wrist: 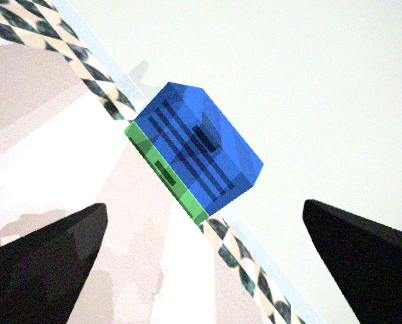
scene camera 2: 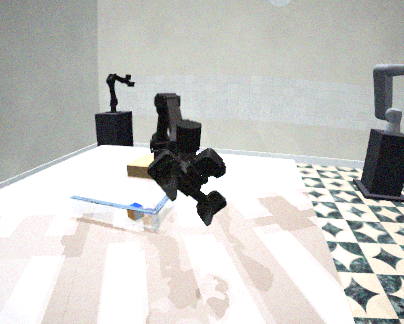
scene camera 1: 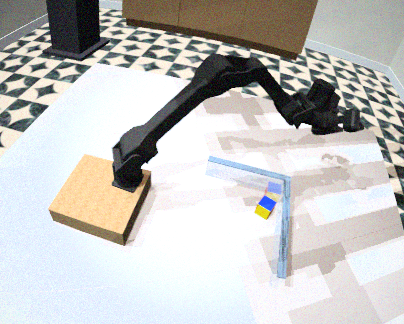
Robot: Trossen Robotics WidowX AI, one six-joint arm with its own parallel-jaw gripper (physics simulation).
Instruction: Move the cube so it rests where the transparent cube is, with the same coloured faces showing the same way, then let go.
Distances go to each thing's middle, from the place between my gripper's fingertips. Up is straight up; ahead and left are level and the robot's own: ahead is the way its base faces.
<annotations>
The L-shaped rail (scene camera 1: 235,172) is 260 mm behind my hand, 330 mm to the right of it and 150 mm below it.
</annotations>
